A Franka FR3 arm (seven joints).
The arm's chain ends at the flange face. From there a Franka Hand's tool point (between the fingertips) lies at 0.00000 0.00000 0.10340 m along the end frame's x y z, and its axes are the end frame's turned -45 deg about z.
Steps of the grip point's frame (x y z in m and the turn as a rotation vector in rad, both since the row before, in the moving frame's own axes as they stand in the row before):
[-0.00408, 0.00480, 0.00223, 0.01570, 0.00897, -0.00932]
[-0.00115, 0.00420, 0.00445, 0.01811, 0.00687, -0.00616]
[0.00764, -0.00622, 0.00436, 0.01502, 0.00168, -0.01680]
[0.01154, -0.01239, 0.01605, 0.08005, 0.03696, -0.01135]
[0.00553, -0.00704, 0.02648, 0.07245, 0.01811, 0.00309]
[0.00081, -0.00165, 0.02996, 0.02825, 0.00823, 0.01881]
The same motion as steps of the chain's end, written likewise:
[0.00101, 0.00808, 0.00225, 0.01744, -0.00476, -0.00932]
[0.00298, 0.00561, 0.00447, 0.01766, -0.00795, -0.00616]
[0.00199, -0.00859, 0.00437, 0.01181, -0.00943, -0.01680]
[0.00259, -0.00840, 0.01645, 0.08274, -0.03047, -0.01135]
[0.00289, -0.00227, 0.02677, 0.06404, -0.03842, 0.00309]
[0.00084, 0.00094, 0.03000, 0.02580, -0.01416, 0.01881]

